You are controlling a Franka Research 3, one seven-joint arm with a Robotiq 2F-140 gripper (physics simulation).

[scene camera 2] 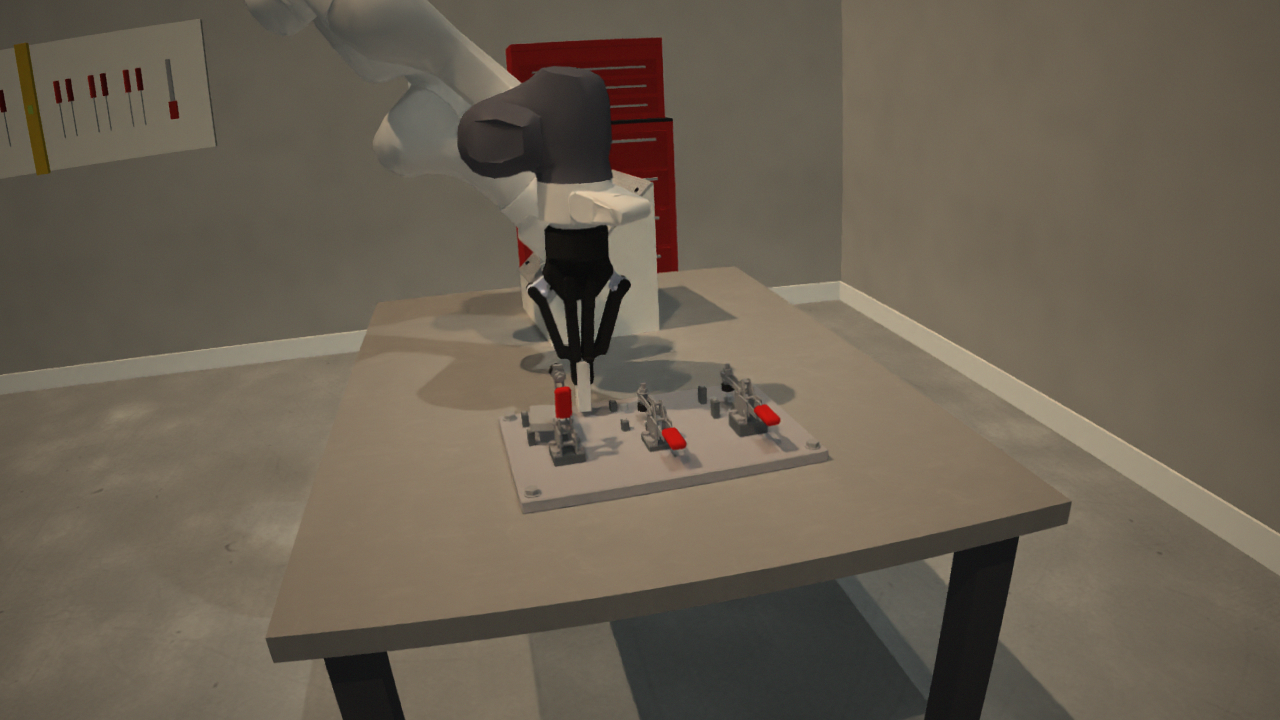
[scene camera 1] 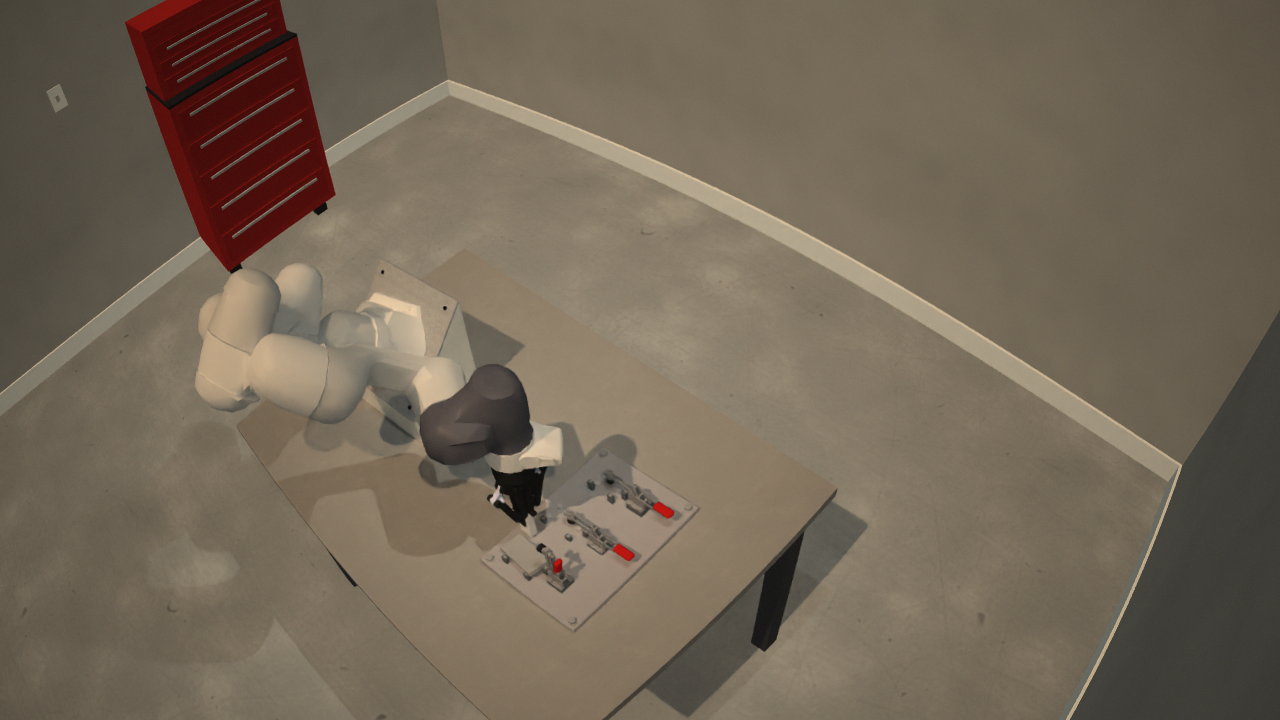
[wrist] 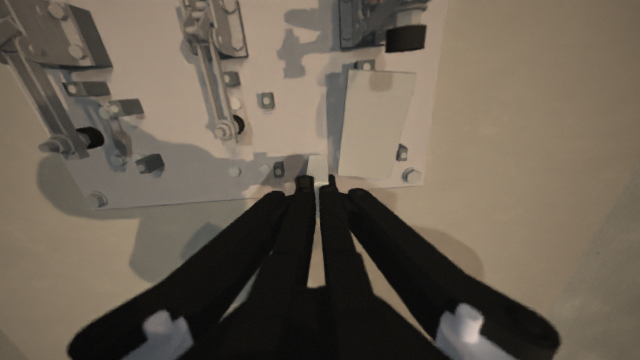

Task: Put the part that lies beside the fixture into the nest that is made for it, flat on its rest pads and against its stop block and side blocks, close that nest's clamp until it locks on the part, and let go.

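Observation:
The part (wrist: 373,121) is a white rectangular plate. It lies in the nest at the right end of the grey fixture plate (wrist: 286,134) (scene camera 1: 617,592) (scene camera 2: 626,479), between small blocks, with its far end at the block (wrist: 364,66) below the clamp's black pad (wrist: 405,38). I cannot tell whether it lies fully flat. That nest's clamp has a red handle (scene camera 2: 562,400) (scene camera 1: 556,563) that stands upright. My gripper (wrist: 318,168) (scene camera 2: 583,403) (scene camera 1: 527,515) is shut and empty. It points down at the fixture's rear edge, just behind the part's near end.
Two other clamps with red handles (scene camera 2: 673,437) (scene camera 2: 766,415) lying low stand on the same plate. The white robot pedestal (scene camera 2: 637,277) (scene camera 1: 420,313) stands at the table's back. A red tool cabinet (scene camera 1: 235,125) stands by the wall.

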